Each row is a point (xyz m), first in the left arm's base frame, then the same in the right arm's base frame.
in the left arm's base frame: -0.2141 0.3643 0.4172
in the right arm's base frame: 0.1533 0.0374 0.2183
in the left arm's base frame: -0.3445 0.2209 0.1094
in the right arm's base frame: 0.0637 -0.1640 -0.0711
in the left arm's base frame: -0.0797 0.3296 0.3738
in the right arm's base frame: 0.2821 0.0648 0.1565
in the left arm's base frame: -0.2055 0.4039 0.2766
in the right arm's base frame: 0.1251 0.0698 0.0784
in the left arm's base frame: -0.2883 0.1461 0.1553
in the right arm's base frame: 0.1530 -0.2032 -0.0344
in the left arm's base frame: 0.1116 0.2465 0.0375
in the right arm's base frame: 0.4457 0.0605 -0.2038
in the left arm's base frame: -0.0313 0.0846 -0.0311
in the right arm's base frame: 0.3839 -0.1515 -0.2548
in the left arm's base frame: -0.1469 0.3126 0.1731
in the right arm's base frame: 0.2049 0.0097 -0.0334
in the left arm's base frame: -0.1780 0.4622 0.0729
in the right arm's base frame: 0.0970 0.1244 -0.1262
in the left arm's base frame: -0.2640 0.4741 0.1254
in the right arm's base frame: 0.0224 0.0988 -0.0624
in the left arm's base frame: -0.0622 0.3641 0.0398
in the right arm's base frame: 0.2394 0.0873 -0.1762
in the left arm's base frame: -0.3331 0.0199 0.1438
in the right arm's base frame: 0.1690 -0.3365 -0.0416
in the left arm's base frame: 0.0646 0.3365 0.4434
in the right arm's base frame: 0.4153 0.1391 0.2060
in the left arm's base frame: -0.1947 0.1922 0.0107
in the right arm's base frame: 0.1964 -0.1270 -0.1896
